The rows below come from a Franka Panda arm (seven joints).
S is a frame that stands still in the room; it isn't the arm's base.
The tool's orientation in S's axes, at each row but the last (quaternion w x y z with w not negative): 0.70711 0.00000 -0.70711 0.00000; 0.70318 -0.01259 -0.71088 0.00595; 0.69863 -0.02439 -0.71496 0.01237; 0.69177 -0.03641 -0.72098 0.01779; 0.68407 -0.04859 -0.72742 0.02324
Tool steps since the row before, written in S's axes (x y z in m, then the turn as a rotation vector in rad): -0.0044 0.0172 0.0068 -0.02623 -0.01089 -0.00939; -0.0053 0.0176 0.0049 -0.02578 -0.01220 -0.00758; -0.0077 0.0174 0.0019 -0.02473 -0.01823 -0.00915; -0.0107 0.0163 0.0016 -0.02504 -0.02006 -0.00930; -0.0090 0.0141 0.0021 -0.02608 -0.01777 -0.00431
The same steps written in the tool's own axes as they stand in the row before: 0.0068 0.0172 0.0044 -0.00939 -0.01089 0.02623; 0.0054 0.0174 0.0054 -0.00762 -0.01224 0.02575; 0.0030 0.0171 0.0079 -0.00953 -0.01816 0.02464; 0.0033 0.0158 0.0110 -0.00980 -0.01999 0.02491; 0.0041 0.0135 0.0093 -0.00455 -0.01825 0.02571
